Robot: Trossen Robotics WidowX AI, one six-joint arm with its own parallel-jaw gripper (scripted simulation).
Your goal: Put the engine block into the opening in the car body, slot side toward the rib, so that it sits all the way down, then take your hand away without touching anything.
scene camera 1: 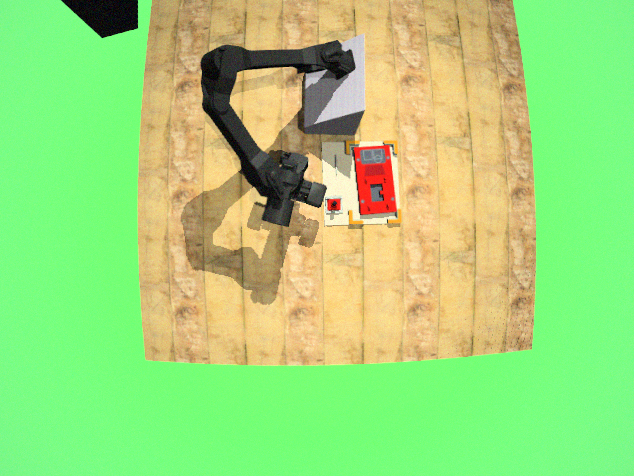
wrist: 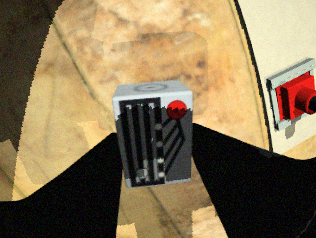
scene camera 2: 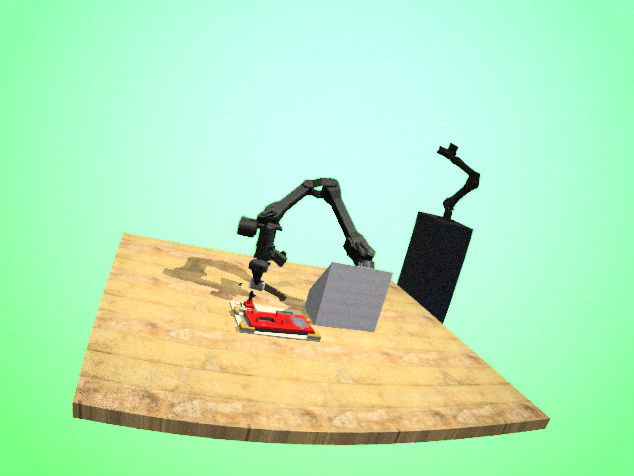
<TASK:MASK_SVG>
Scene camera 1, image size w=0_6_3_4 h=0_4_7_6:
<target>gripper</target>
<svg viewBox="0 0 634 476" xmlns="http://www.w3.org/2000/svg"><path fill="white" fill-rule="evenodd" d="M283 152L280 159L281 164L284 158L298 162L296 174L299 179L299 187L294 193L289 194L289 197L293 199L296 197L296 201L317 208L321 207L327 186L316 181L312 183L309 180L304 180L303 177L308 168L309 158L295 152Z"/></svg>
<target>red car body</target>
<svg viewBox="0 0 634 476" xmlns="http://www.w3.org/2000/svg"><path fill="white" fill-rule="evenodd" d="M389 145L353 148L360 215L397 211Z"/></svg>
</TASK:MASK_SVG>
